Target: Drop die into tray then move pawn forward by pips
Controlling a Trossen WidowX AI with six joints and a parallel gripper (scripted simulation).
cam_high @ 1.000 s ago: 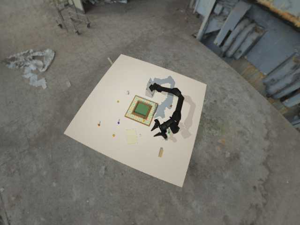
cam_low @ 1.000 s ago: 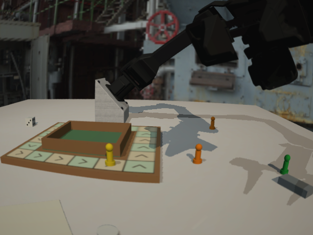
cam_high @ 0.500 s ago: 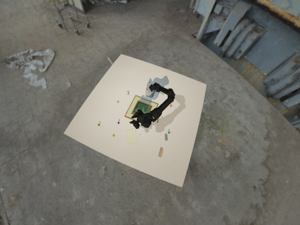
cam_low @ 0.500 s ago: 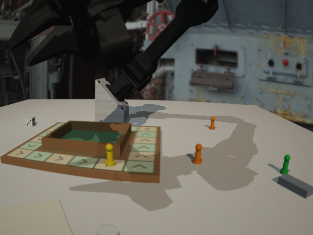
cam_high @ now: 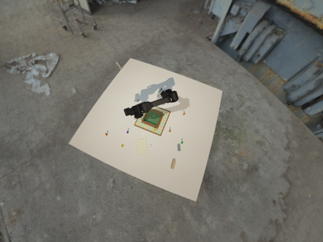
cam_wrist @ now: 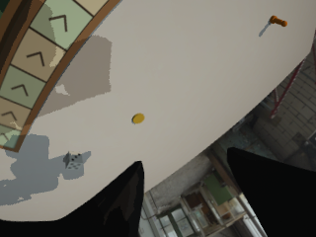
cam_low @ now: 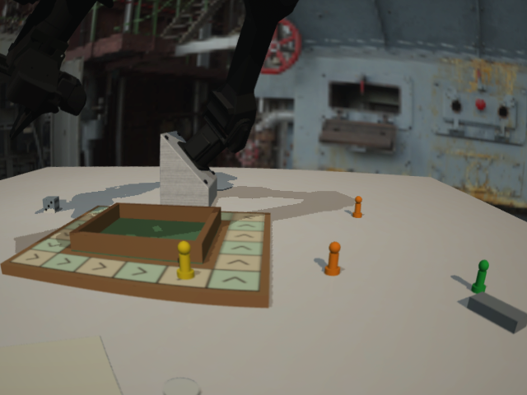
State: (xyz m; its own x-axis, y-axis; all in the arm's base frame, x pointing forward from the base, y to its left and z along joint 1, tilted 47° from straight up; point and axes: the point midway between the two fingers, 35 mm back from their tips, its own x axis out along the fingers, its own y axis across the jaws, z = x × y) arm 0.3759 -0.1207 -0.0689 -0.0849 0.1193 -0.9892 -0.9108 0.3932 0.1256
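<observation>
The white die lies 200 mm behind my gripper tip, 140 mm below it and 70 mm to the right of it. Round my gripper tip: pale card: 250 mm to the left, 210 mm ahead, 150 mm below; then green tray floor: 190 mm to the left, 140 mm below, 100 mm behind; then yellow pawn: 270 mm to the left, 120 mm below.
</observation>
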